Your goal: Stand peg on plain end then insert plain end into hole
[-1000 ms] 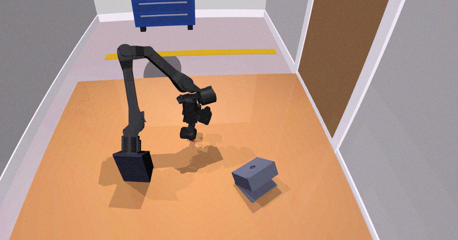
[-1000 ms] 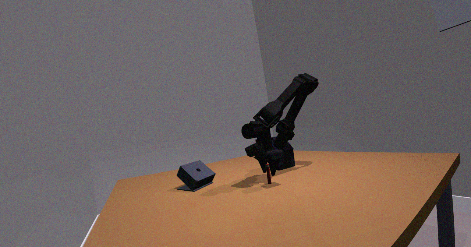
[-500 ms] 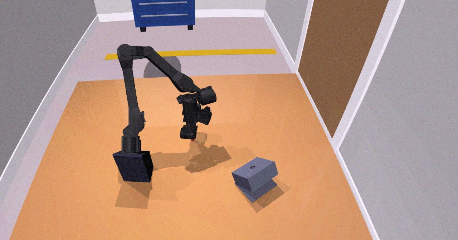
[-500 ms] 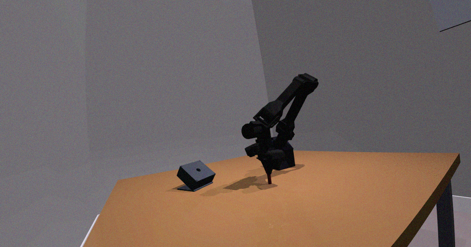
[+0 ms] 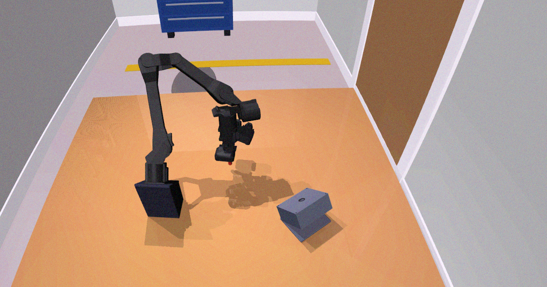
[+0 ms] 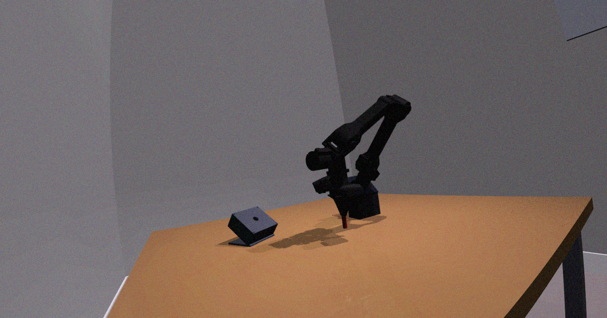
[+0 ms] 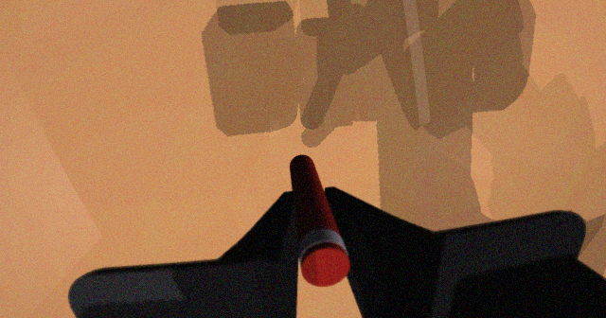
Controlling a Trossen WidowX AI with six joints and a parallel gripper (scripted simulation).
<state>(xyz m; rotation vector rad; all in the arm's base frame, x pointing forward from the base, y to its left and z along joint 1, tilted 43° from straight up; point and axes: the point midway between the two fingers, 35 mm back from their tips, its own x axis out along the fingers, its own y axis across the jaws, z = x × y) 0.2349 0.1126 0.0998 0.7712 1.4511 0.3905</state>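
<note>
The sloped grey panel lies 22 cm ahead of my gripper tip, 23 cm to the right of it and 1 cm below it. Round my gripper tip: red peg: 2 cm above.
</note>
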